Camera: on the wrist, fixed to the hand. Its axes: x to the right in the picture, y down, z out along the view.
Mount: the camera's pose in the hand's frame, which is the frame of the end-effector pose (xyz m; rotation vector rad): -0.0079 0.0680 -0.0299 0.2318 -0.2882 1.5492
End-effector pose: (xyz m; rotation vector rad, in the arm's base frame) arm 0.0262 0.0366 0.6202 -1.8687 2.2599 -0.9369
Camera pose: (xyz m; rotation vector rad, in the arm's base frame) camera -0.0434 0.0613 0.6090 0.1265 2.2837 -0.4791
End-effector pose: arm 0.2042 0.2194 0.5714 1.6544 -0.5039 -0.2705
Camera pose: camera 0.1994 0.2439 0.6418 1.0122 -1.8848 0.7290
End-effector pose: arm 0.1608 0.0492 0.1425 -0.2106 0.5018 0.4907
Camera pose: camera 0.1086 0.0955 0.1158 0.5416 0.3520 1.9222
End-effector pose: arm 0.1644 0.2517 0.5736 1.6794 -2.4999 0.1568
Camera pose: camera 0.1058 0.2892 0.6007 0.4960 2.7695 -0.2696
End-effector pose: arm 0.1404 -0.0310 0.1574 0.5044 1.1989 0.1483
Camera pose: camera 0.1204 0.0348 0.1867 1.5194 0.3104 1.2083
